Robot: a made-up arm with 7 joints.
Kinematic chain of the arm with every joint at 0, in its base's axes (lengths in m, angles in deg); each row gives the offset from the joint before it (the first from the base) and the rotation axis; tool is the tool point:
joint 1: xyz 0 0 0.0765 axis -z
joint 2: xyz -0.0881 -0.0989 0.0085 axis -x
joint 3: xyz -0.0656 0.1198 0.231 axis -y
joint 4: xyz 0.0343 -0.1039 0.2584 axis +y
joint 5: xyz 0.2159 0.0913 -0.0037 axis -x
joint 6: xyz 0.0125 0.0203 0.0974 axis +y
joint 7: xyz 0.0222 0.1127 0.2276 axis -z
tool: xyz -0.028 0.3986 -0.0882
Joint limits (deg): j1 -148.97..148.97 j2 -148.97..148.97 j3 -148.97..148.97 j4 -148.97..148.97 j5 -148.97..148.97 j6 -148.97..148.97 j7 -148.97..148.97
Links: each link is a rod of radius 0.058 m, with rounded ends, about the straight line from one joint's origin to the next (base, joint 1, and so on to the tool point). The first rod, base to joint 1, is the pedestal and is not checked.
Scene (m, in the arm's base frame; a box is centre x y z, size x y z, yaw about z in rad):
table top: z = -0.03
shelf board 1: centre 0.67 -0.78 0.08 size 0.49 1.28 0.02 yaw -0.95
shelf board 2: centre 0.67 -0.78 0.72 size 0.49 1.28 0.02 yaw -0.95
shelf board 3: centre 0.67 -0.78 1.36 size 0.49 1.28 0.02 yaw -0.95
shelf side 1: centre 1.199 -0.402 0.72 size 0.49 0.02 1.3 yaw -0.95
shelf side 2: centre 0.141 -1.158 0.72 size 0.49 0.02 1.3 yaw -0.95
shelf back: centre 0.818 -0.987 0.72 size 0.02 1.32 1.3 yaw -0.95
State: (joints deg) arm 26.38 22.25 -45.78 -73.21 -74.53 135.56 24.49
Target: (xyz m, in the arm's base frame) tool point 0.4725 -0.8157 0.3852
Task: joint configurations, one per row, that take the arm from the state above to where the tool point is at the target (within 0.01 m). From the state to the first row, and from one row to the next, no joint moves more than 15 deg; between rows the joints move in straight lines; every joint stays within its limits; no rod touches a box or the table.
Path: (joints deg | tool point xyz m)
1: 20.05 9.99 -53.95 -65.16 -88.74 137.30 16.45 | 0.2874 0.1646 0.9474
2: 13.71 -2.26 -62.12 -57.12 -102.94 139.04 8.41 | 0.3793 -0.1971 0.9044
3: 7.38 -14.52 -70.30 -49.07 -117.15 140.78 0.38 | 0.5169 -0.4461 0.6450
4: 1.04 -26.77 -78.47 -41.02 -131.36 142.51 -7.66 | 0.6113 -0.4865 0.2624
5: 2.74 -40.08 -69.93 -47.86 -120.51 131.97 -10.08 | 0.5814 -0.6270 0.3544
6: 4.44 -53.39 -61.40 -54.69 -109.66 121.43 -12.50 | 0.4725 -0.8157 0.3853

